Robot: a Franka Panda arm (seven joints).
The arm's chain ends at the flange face. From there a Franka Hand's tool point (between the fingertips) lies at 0.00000 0.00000 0.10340 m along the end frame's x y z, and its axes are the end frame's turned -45 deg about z.
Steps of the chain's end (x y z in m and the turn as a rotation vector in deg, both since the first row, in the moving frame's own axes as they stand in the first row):
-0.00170, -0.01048, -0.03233, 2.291, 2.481, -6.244
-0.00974, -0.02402, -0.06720, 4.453, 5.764, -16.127
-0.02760, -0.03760, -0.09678, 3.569, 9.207, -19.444
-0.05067, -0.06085, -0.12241, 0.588, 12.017, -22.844
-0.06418, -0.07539, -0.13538, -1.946, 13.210, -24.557
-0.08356, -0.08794, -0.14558, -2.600, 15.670, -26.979
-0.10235, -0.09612, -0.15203, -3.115, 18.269, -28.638
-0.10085, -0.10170, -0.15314, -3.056, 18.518, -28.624
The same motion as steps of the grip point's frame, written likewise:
0.01230, -0.00870, -0.03251, -0.134, 3.374, -6.244
0.02316, -0.02405, -0.06803, -0.927, 7.225, -16.127
0.02419, -0.04181, -0.09830, -3.987, 9.034, -19.444
0.02560, -0.06791, -0.12465, -8.082, 8.913, -22.844
0.02580, -0.08313, -0.13813, -10.717, 7.965, -24.557
0.02431, -0.10293, -0.14946, -12.919, 9.242, -26.979
0.02043, -0.11933, -0.15728, -15.121, 10.715, -28.638
0.02585, -0.12209, -0.15852, -15.255, 10.933, -28.624

